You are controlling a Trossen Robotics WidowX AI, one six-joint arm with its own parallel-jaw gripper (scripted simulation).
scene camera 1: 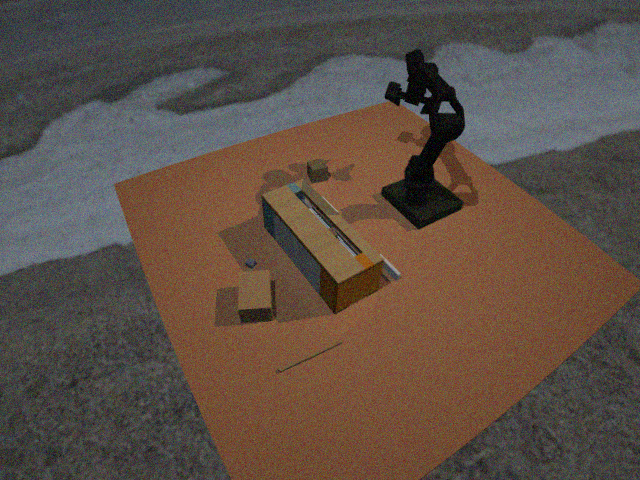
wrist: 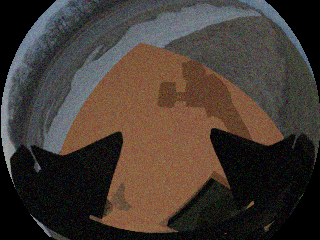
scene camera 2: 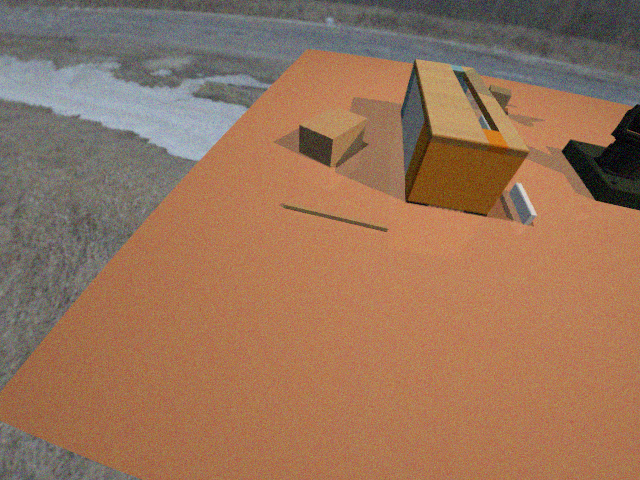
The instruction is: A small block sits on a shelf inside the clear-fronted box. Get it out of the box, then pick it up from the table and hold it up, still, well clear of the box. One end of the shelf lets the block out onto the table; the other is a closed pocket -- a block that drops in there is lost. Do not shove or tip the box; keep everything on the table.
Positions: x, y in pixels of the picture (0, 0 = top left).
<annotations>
my gripper: scene camera 1 409, 109; wrist 167, 135; not seen in scene camera 2 (out of frame)
</annotations>
